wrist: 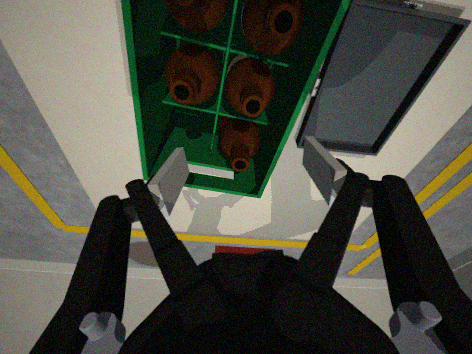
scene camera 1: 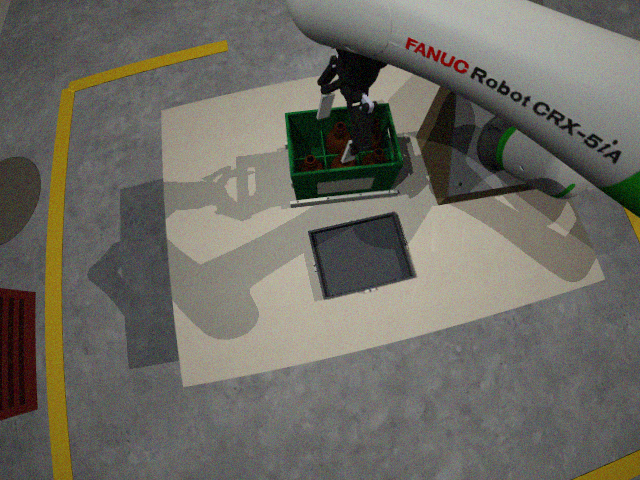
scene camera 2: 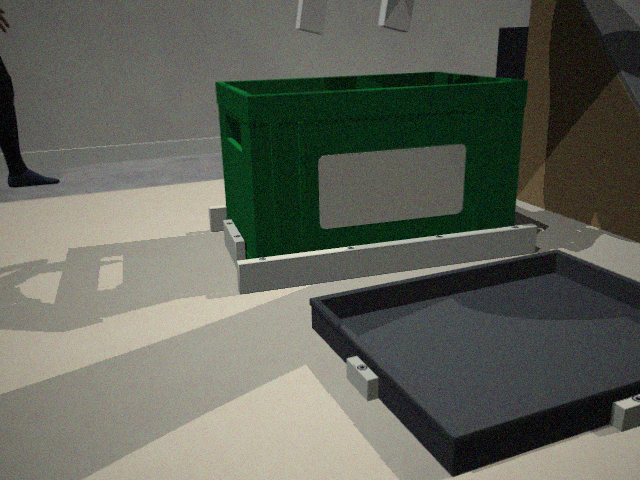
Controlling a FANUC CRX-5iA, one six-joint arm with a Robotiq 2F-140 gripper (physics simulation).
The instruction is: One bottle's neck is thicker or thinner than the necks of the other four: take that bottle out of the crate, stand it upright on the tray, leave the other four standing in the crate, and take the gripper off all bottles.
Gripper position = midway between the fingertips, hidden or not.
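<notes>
My gripper [scene camera 1: 334,137], which the wrist view has at [wrist: 243,155], is open and holds nothing. There is a dark tray [scene camera 2: 483,363] here, and I find the tray in the wrist view too [wrist: 377,66]. I can also see a pale frame [scene camera 1: 378,194].
</notes>
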